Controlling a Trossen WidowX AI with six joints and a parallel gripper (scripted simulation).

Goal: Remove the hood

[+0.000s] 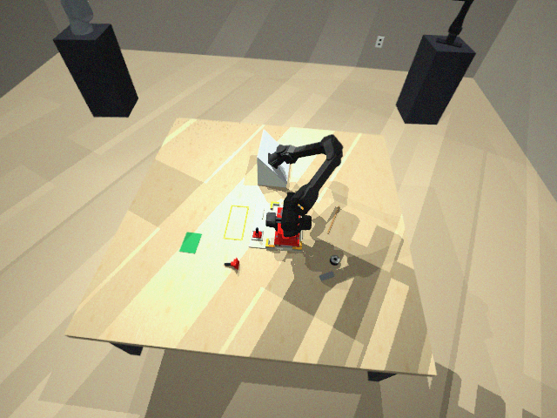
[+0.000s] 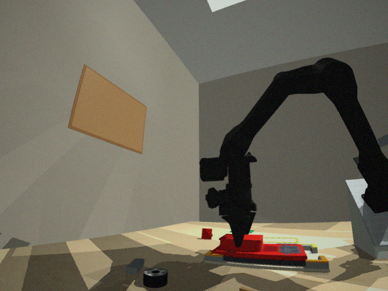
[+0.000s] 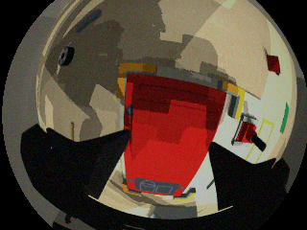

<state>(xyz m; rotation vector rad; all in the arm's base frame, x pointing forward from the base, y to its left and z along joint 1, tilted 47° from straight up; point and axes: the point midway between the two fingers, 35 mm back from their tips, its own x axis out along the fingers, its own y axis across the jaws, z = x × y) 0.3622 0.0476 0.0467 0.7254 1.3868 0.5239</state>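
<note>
My gripper tip is now 1 cm below the red hood. The rest, counted from my gripper tip: black wheel 12 cm ahead, 20 cm to the left, 3 cm below; then thin wooden stick 9 cm behind, 22 cm to the left, 3 cm below.
</note>
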